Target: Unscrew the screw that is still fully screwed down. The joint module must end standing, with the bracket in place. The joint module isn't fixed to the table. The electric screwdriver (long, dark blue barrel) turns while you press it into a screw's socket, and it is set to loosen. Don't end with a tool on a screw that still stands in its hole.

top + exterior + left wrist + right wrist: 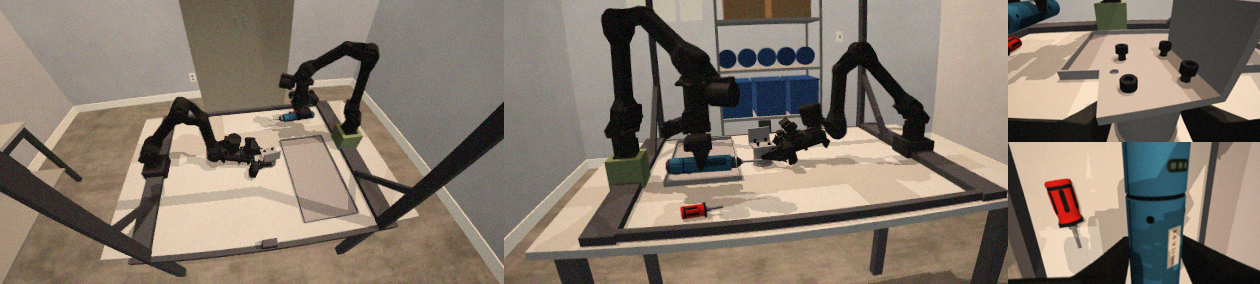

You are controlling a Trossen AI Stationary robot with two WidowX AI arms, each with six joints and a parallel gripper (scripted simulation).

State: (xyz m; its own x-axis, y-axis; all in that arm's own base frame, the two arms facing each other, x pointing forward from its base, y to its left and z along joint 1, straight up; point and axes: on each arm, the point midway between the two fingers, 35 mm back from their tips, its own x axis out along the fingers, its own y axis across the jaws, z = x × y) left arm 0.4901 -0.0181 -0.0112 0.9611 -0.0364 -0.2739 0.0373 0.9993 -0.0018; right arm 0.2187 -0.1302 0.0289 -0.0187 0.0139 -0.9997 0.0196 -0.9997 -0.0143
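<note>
The joint module is 30 mm to the right of my left hand and 10 mm below it. The rest, counted from my left hand: red-handled hand screwdriver (290 mm ahead, 230 mm to the right, 30 mm below); shallow grey tray (210 mm to the right, 100 mm behind, 30 mm below); grey L-shaped bracket (30 mm to the right, 30 mm above).
</note>
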